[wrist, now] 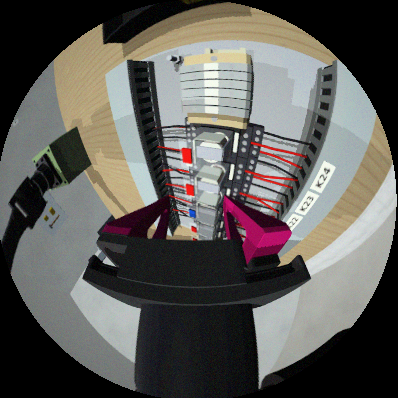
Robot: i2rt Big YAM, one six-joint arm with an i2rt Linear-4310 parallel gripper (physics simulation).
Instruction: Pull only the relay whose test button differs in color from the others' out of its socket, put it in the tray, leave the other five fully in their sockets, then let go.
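Places are measured from the arm's base along level axes (x ahead, y left, z up), in metres.
Pixels of known places: gripper, between the fingertips: point(196, 200); arm's base, origin of its link: point(48, 170).
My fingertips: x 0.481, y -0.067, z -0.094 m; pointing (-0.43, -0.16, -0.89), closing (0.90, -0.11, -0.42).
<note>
Ahead of a thing's pixels: the offset from my fingertips to its top centre. "pt": to the spot under its first point.
A row of clear-cased relays runs down the middle of the wrist view in black sockets. The nearest-to-top relay {0.016 m ahead, 0.057 m left, 0.017 m up} point(211, 151) has a red button {0.008 m ahead, 0.058 m left, 0.017 m up} point(186, 155), and the relay below it {0.014 m ahead, 0.028 m left, 0.017 m up} point(208, 185) has a red button {0.006 m ahead, 0.029 m left, 0.017 m up} point(190, 189). The third relay {0.009 m ahead, 0.030 m right, 0.017 m up} point(205, 217) has a blue button {0.003 m ahead, 0.000 m left, 0.017 m up} point(192, 213). Further red buttons show below it, partly hidden by the gripper body. My gripper point(196, 200) is partly open and empty, with its magenta fingers on either side of the row in the view; their height above the relays is hard to tell. I cannot make out the tray.
A terminal block {0.019 m ahead, 0.096 m left, 0.006 m down} point(212, 90) stands beyond the relays. Slotted black wire ducts {0.089 m back, 0.005 m left, 0.009 m down} point(142, 100) {0.111 m ahead, 0.012 m right, 0.009 m down} point(321, 107) flank the row, with red and black wires running to them. Labels such as K24 {pt 0.108 m ahead, 0.050 m left, 0.009 m down} point(323, 177) lie at the right. A green-edged camera-like block point(67, 155) is at the left.
</note>
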